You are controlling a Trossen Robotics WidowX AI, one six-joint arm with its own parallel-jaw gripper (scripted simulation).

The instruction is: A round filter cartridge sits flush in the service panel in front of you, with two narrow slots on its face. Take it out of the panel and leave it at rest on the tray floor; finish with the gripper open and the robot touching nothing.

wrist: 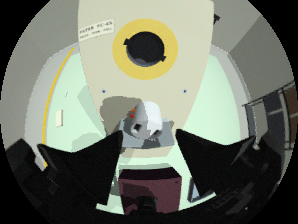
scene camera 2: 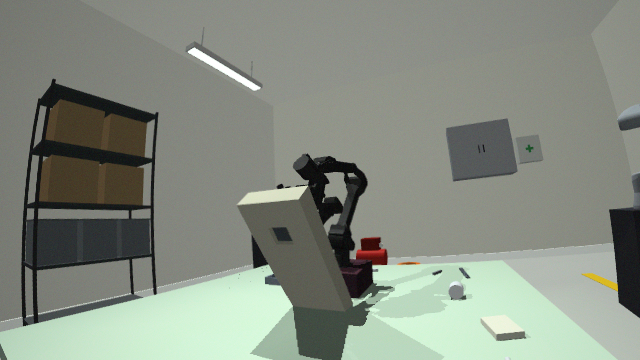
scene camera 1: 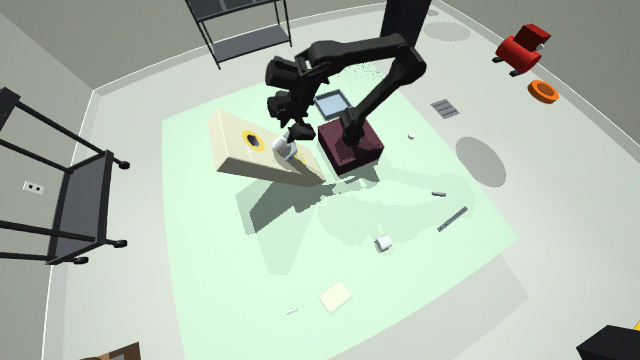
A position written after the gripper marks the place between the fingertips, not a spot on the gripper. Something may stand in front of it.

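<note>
A round filter cartridge [wrist: 146, 124] is part of the scene, together with a blue-grey tray [scene camera 1: 331, 104] and a cream service panel [scene camera 2: 285, 223]. The panel can also be found at [wrist: 127, 59] and [scene camera 1: 240, 147], while scene camera 2 does not show the cartridge, hidden there by the cream service panel. The gripper [scene camera 1: 284, 135], visible too at [wrist: 149, 133] and [scene camera 2: 306, 231], is open and holds nothing.
</note>
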